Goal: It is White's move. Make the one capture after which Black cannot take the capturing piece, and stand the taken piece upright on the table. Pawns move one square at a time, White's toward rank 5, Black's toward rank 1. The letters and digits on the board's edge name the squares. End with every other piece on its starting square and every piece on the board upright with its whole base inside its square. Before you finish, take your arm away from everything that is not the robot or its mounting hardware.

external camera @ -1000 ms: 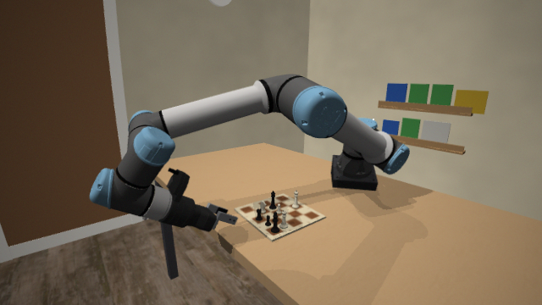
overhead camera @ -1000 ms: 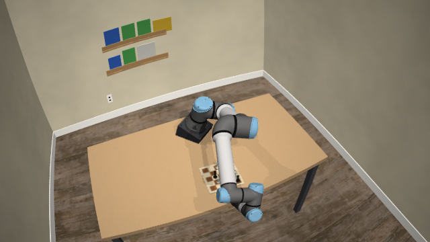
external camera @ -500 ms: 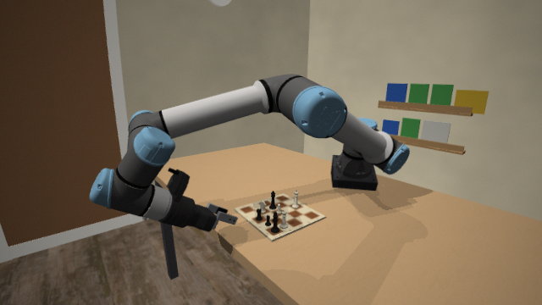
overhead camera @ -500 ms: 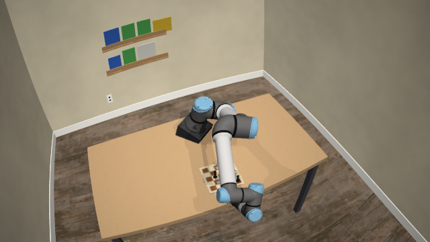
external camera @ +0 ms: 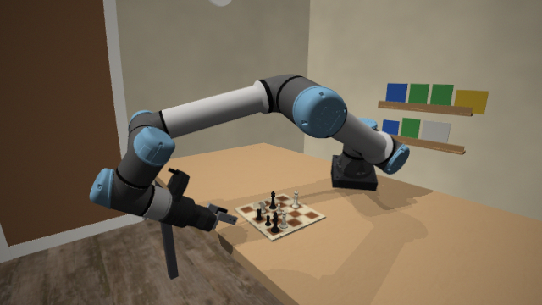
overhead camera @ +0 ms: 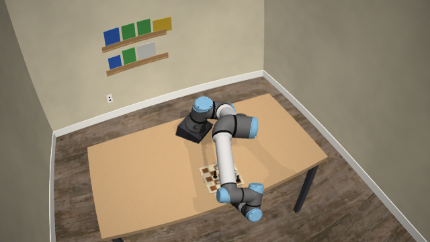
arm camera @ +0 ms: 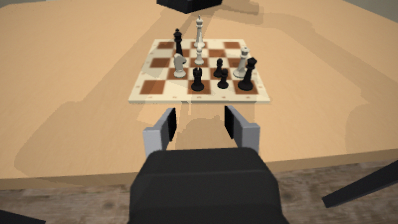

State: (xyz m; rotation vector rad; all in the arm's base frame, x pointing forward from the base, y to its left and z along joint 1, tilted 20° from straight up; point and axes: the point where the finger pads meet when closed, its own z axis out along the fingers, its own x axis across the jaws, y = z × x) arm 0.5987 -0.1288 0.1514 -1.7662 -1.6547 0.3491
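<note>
Now: hand 190 mm past the white pawn, 40 mm to the right of it and 40 mm above it. Also, from my hand: chessboard (190 mm behind, 40 mm to the left, 50 mm below).
</note>
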